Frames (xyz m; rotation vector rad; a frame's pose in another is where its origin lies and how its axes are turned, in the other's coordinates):
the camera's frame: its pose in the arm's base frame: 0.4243 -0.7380 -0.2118 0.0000 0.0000 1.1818
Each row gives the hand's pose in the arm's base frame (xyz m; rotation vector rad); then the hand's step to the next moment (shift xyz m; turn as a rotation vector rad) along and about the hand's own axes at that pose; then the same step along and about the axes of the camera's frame.
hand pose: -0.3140 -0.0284 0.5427 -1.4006 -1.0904 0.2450
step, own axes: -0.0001 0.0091 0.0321 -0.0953 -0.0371 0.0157
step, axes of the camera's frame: 0.0142 0.0266 -0.0142 -0.0909 0.0471 -0.0152
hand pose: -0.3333 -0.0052 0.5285 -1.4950 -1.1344 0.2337
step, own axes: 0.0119 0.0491 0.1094 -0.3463 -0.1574 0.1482
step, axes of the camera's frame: 0.0642 0.0754 -0.0686 -0.3069 0.2618 -0.0629
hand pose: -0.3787 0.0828 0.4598 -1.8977 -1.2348 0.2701
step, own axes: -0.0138 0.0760 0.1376 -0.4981 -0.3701 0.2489
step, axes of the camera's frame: 0.0309 0.0516 -0.1459 -0.4453 0.4987 -0.0070
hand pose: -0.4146 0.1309 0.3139 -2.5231 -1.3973 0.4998
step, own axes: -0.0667 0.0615 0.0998 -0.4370 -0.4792 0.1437
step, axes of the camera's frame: -0.0895 -0.0106 -0.1003 -0.3513 0.5517 0.1158
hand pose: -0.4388 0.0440 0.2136 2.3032 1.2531 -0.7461
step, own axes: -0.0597 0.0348 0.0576 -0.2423 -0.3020 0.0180
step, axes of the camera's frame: -0.0870 -0.0226 -0.0034 -0.1502 0.3406 0.1081
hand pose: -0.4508 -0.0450 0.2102 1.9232 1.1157 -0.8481
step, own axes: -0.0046 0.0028 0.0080 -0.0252 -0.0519 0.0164
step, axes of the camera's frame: -0.0092 -0.0030 0.0005 -0.0284 0.0528 -0.0016
